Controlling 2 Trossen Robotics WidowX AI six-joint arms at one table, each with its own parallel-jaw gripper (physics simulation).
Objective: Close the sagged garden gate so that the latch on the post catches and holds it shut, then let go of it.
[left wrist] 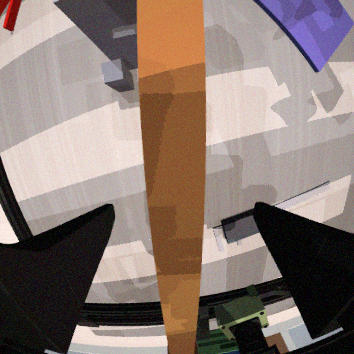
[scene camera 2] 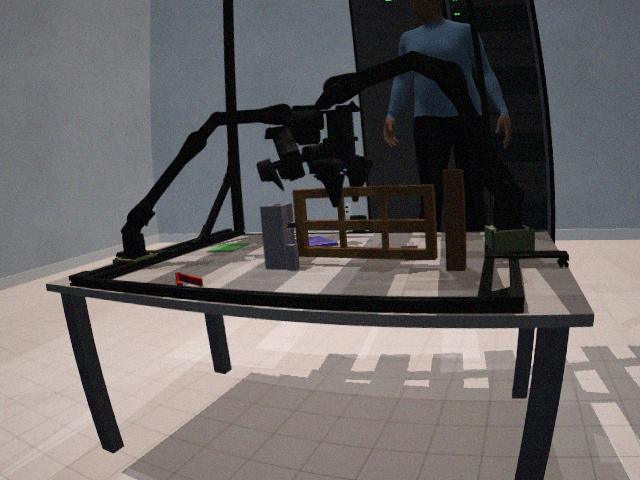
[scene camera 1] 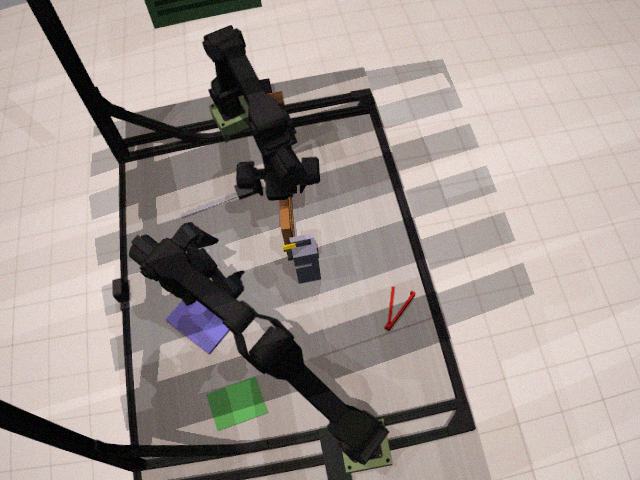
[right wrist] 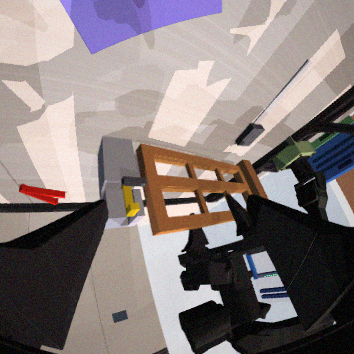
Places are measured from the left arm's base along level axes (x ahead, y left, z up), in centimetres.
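Pixels of known places: left gripper, fingertip midpoint: [scene camera 2: 345, 204] [right wrist: 207, 204]; right gripper, fingertip midpoint: [scene camera 2: 300, 184] [scene camera 1: 230, 256] [right wrist: 178, 204]; left arm's base, origin of the base link: [left wrist: 245, 326] [scene camera 2: 509, 227] [scene camera 1: 231, 109] [right wrist: 297, 161]; right arm's base, origin of the base link: [scene camera 2: 135, 256] [scene camera 1: 365, 445].
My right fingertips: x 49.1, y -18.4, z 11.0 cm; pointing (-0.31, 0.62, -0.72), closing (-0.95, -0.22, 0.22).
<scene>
For each thing: its top centre in the pictures, then the offset to it from my right fingertips. "*": a spot on its surface instead.
- brown gate, middle of its top: [left wrist: 118, 274] [right wrist: 205, 227] [scene camera 2: 342, 188] [scene camera 1: 293, 179] dx -11.6, dy +21.1, dz -0.4 cm
- brown hinge post, surface spot: [scene camera 2: 454, 219] * dx -33.7, dy +29.1, dz -7.1 cm
- grey latch post, surface spot: [right wrist: 117, 160] * dx +3.1, dy +13.0, dz -12.5 cm
- dark bar, surface spot: [right wrist: 134, 181] * dx +1.0, dy +12.4, dz -8.2 cm
- yellow latch, middle of its top: [right wrist: 131, 212] [scene camera 1: 289, 246] dx +2.1, dy +12.9, dz -3.8 cm
- red V-shaped object, surface spot: [scene camera 2: 188, 279] [right wrist: 44, 192] * dx +21.5, dy +29.0, dz -16.6 cm
- purple sheet, middle of its top: [left wrist: 312, 7] [scene camera 1: 206, 313] [scene camera 2: 304, 241] dx +1.9, dy -10.9, dz -16.5 cm
- green sheet, middle of its top: [scene camera 1: 236, 403] [scene camera 2: 228, 247] dx +25.1, dy -13.3, dz -17.1 cm
- thin grey rod, middle of its top: [left wrist: 284, 219] [right wrist: 276, 115] [scene camera 1: 219, 192] dx -27.6, dy +5.2, dz -15.5 cm
The brown gate [scene camera 1: 285, 217] [scene camera 2: 408, 224] [left wrist: 175, 150] [right wrist: 175, 185] stands between the brown hinge post [scene camera 2: 454, 219] and the grey latch post [scene camera 1: 306, 258] [scene camera 2: 276, 237] [right wrist: 117, 160]. Its free end is beside the latch post; a dark bar [right wrist: 134, 181] spans the narrow gap. The yellow latch [scene camera 1: 289, 246] [right wrist: 131, 202] is on the latch post; whether it has caught is unclear. My left gripper [scene camera 2: 345, 203] [left wrist: 185, 210] is open, its fingers on either side of the gate's top rail, not gripping. My right gripper [scene camera 1: 227, 258] [right wrist: 178, 204] is open and empty, away from the gate.
A red V-shaped object [scene camera 1: 388, 326] [scene camera 2: 188, 279] [right wrist: 42, 192] lies beyond the latch post. A purple sheet [scene camera 1: 199, 328] is under the right gripper's side, a green sheet [scene camera 1: 237, 404] nearer the right arm's base. A thin grey rod [scene camera 1: 209, 205] lies beside the gate. A black frame [scene camera 1: 413, 232] borders the table.
</scene>
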